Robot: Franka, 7 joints.
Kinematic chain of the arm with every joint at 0, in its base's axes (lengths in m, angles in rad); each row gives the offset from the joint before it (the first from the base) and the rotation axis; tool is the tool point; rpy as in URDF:
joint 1: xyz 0 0 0.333 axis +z
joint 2: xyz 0 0 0 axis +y
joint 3: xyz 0 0 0.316 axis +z
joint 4: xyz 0.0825 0 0 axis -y
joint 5: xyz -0.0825 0 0.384 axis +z
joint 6: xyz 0 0 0 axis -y
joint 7: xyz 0.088 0 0 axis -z
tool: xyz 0 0 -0.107 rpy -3.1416 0 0
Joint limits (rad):
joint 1: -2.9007..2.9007
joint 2: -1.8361..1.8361
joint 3: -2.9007..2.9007
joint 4: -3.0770..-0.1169
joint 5: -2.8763..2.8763
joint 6: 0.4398..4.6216
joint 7: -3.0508..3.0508
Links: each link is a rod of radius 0.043 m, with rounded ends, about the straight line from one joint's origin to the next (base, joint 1, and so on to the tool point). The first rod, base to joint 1, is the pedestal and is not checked.
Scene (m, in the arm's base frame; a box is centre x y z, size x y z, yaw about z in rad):
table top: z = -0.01
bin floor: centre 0.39 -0.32 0 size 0.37 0.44 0.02 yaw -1
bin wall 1: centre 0.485 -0.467 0.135 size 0.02 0.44 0.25 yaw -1
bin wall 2: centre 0.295 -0.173 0.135 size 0.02 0.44 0.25 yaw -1
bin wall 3: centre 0.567 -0.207 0.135 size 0.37 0.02 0.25 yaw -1
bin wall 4: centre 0.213 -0.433 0.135 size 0.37 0.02 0.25 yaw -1
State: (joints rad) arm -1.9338 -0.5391 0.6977 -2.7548 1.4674 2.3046 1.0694
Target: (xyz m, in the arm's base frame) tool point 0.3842 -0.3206 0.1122
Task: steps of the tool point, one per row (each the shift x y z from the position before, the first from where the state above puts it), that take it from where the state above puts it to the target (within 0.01 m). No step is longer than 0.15 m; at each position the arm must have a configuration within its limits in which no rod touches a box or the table.
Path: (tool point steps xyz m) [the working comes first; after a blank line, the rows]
Joints at the target: -1.4170 0.6647 0.6361 -2.2361 1.4858 2.3857 1.0694
Straight joint move there: touches bin wall 4.

1: 0.1318 0.0000 0.0227
2: 0.1288 0.0377 0.0143
3: 0.0043 -0.0200 -0.0889
4: -0.0004 -0.0004 -0.0926
5: -0.0039 0.0204 -0.0917

